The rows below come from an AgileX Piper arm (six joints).
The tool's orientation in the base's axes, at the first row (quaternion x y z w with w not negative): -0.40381, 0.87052, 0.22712, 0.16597
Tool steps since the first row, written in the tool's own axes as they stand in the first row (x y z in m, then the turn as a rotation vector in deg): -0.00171, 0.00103, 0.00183, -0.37, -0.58, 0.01; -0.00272, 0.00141, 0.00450, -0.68, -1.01, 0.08; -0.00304, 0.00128, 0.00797, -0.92, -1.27, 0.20; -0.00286, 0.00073, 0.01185, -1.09, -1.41, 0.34; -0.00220, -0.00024, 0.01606, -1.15, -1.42, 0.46; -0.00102, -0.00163, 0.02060, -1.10, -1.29, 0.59
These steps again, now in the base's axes. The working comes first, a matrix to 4 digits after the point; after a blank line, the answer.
The tool's axes in the first row as the columns of a matrix, in the base's axes (used below as rounded here):
-0.6188, -0.7784, 0.1055
-0.6277, 0.5707, 0.5295
-0.4724, 0.2614, -0.8417

0.00045, 0.00263, -0.00046, 0.68, -0.09, 0.01; 0.00106, 0.00489, -0.00213, 1.22, -0.11, -0.01; 0.00173, 0.00686, -0.00494, 1.58, -0.04, -0.07; 0.00245, 0.00849, -0.00843, 1.81, 0.06, -0.14; 0.00324, 0.00975, -0.01254, 1.87, 0.16, -0.22; 0.00407, 0.01062, -0.01728, 1.75, 0.27, -0.31
